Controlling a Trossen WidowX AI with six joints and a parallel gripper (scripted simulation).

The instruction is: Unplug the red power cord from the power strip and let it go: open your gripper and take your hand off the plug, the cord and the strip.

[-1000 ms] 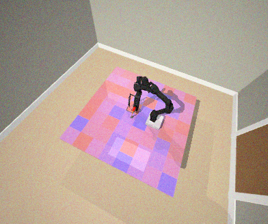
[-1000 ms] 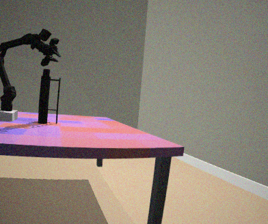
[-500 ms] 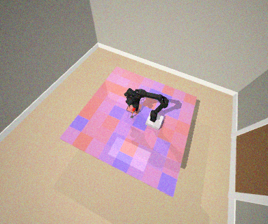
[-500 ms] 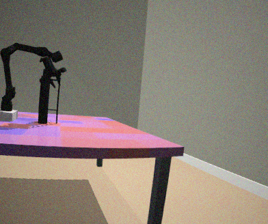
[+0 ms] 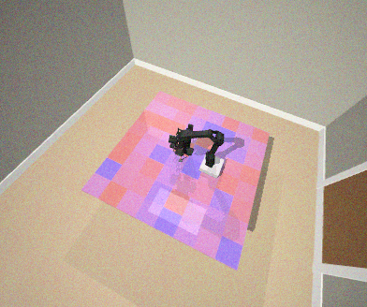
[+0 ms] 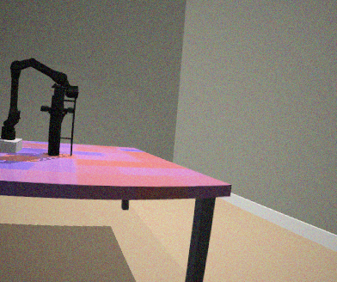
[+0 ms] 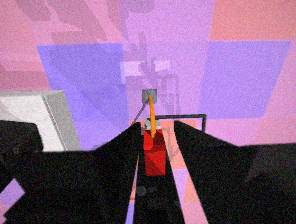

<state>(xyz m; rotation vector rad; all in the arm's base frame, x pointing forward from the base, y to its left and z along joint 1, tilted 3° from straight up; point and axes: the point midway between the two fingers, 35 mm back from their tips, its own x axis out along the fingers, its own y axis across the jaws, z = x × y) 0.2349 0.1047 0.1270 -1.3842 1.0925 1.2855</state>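
Right now my gripper tip is 70 mm to the left of the red plug, 10 mm short of it and 10 mm above it. Also, from my gripper tip: black upright post: 160 mm to the right, 30 mm ahead, 20 mm above.
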